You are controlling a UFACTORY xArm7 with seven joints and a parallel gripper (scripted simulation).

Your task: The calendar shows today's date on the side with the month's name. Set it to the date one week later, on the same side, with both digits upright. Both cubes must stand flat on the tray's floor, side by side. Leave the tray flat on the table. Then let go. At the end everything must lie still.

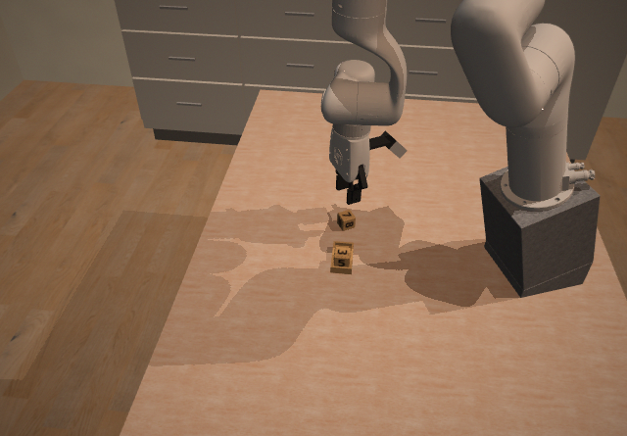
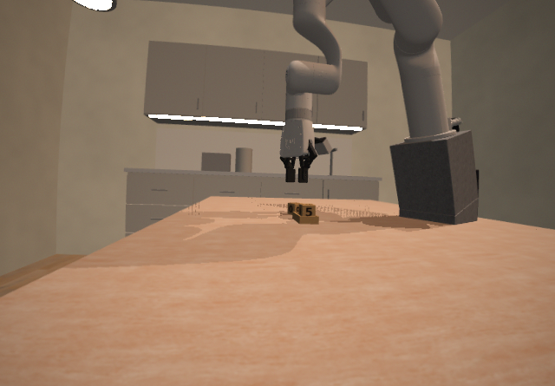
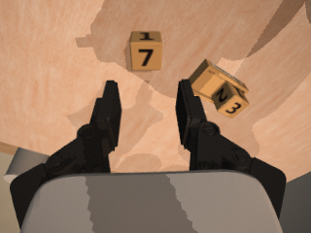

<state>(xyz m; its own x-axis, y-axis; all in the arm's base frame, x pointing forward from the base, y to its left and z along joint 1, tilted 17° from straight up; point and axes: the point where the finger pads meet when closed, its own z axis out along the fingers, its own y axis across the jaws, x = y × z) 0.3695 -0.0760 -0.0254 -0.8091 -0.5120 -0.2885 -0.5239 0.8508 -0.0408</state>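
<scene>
Now: hand 90 mm above the wooden cube.
</scene>
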